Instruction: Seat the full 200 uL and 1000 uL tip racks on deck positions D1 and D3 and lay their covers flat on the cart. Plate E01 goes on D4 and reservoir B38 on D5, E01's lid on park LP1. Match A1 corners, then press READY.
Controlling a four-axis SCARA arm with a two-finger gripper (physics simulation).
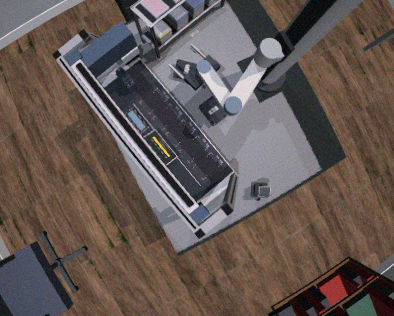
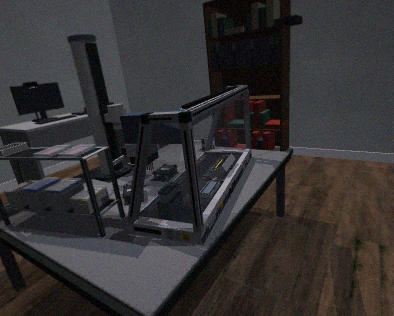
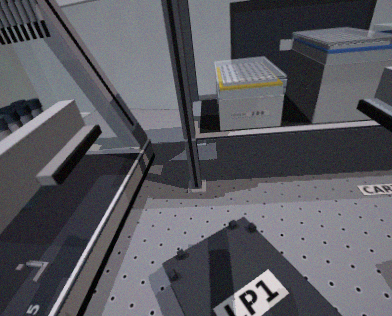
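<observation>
My gripper is open and empty, above the dark park LP1, its fingers wide apart and facing the cart. On the cart's lower shelf stands a tip rack with a yellow band and clear cover. Beside it is a blue-banded covered rack; another blue-banded rack stands farther along. Pink plates lie on the top shelf; their labels are unreadable. The deck shows position brackets. I cannot identify reservoir B38.
A blue tube rack stands at the deck's cart end. A tray with a light-blue top sits on the deck. The deck frame's slanted post rises left of the cart. A second dark park lies beside the deck.
</observation>
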